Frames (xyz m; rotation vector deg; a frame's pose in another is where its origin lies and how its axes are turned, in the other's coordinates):
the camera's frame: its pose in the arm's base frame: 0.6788 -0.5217 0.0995 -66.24 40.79 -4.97
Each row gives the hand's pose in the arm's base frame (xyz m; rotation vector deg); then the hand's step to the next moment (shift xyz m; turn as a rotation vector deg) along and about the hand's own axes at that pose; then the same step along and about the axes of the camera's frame.
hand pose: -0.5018 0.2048 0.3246 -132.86 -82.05 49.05
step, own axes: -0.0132 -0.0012 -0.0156 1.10 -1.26 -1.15
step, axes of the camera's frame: -0.0005 -0.0204 -0.0020 -1.10 -0.38 1.67
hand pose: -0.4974 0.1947 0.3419 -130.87 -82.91 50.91
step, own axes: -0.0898 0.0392 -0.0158 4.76 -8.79 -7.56
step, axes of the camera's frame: 0.0381 -0.0625 -0.0671 -7.79 -3.95 8.99
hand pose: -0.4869 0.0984 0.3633 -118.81 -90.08 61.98
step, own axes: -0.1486 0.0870 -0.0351 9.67 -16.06 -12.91
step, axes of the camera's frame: 0.1096 -0.1069 -0.0862 -14.52 -5.92 16.50
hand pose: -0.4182 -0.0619 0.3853 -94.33 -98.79 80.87
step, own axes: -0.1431 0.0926 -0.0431 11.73 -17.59 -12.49
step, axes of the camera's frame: 0.1498 -0.0836 -0.0385 -16.79 -4.90 17.23
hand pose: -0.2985 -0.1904 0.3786 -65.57 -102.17 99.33
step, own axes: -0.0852 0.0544 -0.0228 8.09 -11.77 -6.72
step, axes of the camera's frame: 0.1004 -0.0248 -0.0062 -11.83 -2.97 10.02
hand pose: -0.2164 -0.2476 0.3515 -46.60 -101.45 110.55
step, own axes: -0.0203 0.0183 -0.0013 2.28 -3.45 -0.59
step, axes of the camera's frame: 0.0269 0.0017 -0.0048 -3.68 -1.15 1.60
